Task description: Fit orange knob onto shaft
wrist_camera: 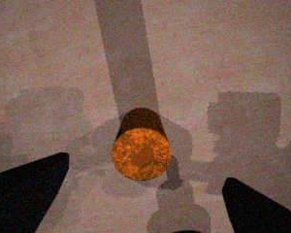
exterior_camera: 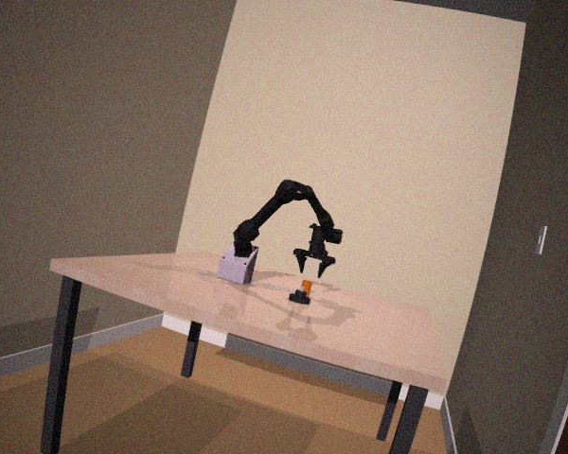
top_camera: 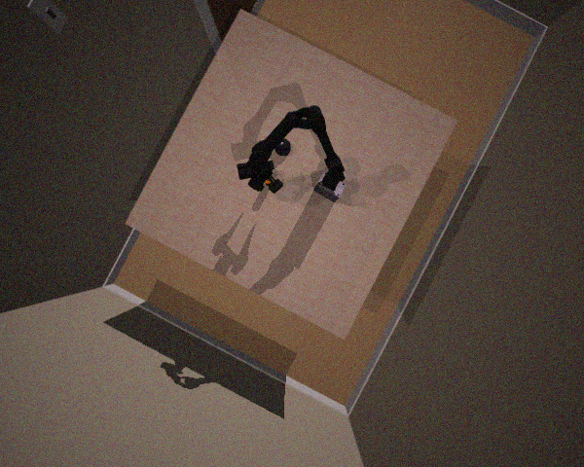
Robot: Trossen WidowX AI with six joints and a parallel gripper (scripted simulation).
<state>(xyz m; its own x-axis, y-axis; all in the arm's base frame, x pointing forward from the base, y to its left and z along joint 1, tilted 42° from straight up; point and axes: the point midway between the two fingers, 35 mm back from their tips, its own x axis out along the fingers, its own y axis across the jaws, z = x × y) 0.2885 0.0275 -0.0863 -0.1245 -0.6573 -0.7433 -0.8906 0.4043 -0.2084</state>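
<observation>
The orange knob lies 4 cm below my gripper tip. Also, from my gripper tip: dark round pedestal 20 cm to the right, 6 cm below.
</observation>
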